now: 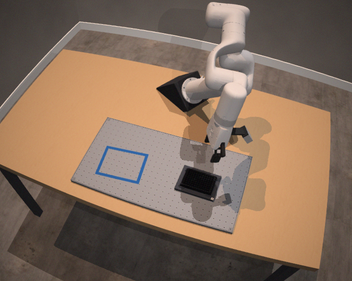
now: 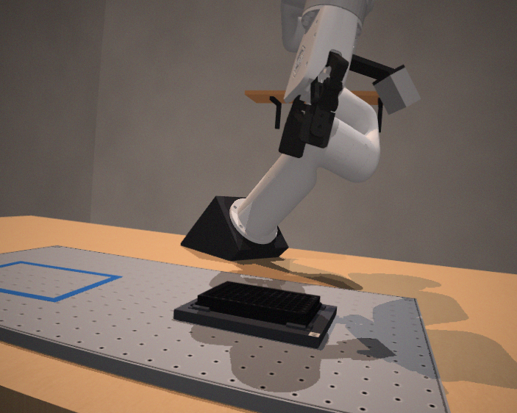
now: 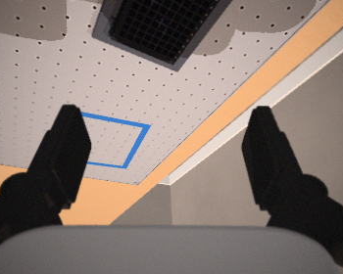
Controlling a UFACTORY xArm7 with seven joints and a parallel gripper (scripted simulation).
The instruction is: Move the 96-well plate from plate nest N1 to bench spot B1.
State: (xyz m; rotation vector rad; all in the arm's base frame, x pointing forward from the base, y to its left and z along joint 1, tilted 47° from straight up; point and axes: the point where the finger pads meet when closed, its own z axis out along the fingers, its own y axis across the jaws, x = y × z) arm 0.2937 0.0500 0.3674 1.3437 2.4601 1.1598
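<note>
Now: the black 96-well plate 30 mm ahead of my hand, 20 mm to the right of it and 190 mm below it. The rest, counted from my hand: dark plate nest (30 mm ahead, 20 mm to the right, 200 mm below); white label (70 mm ahead, 70 mm to the left, 200 mm below).
</note>
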